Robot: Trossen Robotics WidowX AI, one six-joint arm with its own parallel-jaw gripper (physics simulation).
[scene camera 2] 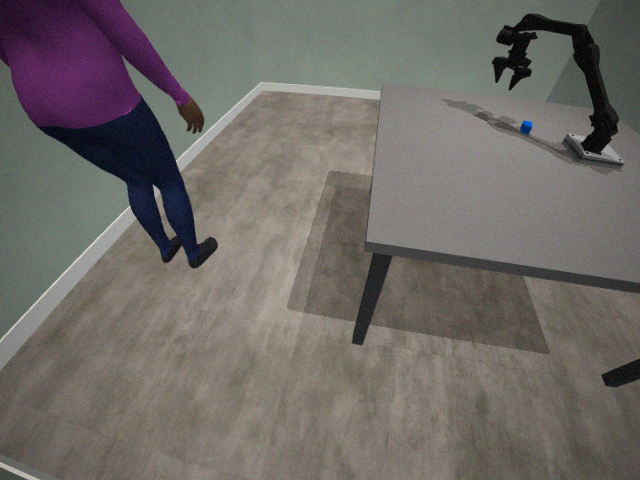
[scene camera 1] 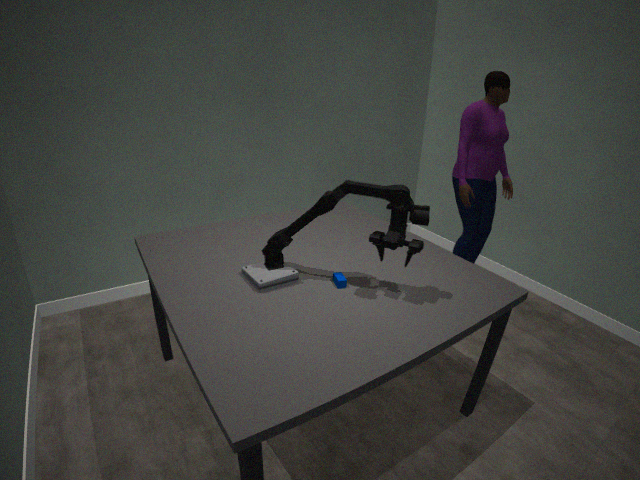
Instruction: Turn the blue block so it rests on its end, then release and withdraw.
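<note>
The blue block rests on the grey table, a short way from the arm's base. It is small in both views, and whether it lies on its side or rests on its end is hard to tell. My gripper is open and empty, with its two fingers spread and pointing down. It hangs well above the table, clear of the block, farther out from the base than the block is.
The arm's pale base plate sits on the table near the block. The arm's shadow falls across the tabletop beside the block. A person in a purple top stands beyond the table's edge.
</note>
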